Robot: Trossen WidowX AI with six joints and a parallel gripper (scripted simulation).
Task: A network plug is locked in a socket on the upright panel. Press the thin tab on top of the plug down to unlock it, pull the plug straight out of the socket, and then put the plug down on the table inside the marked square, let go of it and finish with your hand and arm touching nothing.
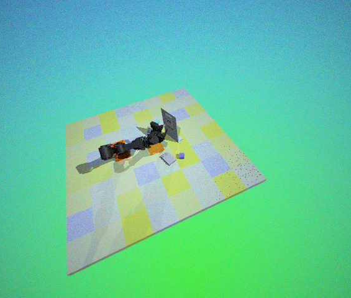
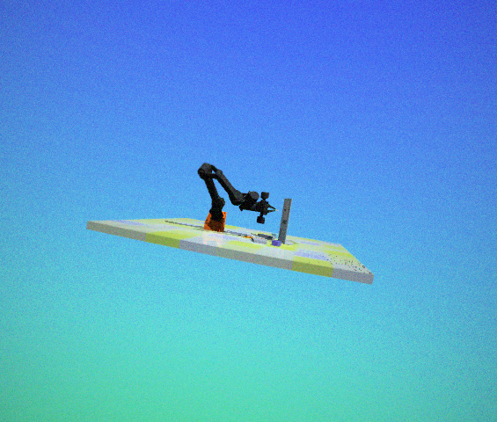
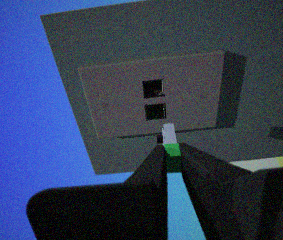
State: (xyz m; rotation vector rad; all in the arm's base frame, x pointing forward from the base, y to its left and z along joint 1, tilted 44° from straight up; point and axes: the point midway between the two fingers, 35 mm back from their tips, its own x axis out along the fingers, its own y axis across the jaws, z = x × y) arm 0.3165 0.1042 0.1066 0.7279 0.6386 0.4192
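Right now my gripper tip is 19 cm above the orange marked square, 10 cm past it and 3 cm to the left of it. From my gripper tip the other things lie so: small purple cube 19 cm to the right, 18 cm below, 8 cm ahead; then network plug right at my gripper tip; then grey upright panel 7 cm below, 7 cm ahead, 4 cm to the left.
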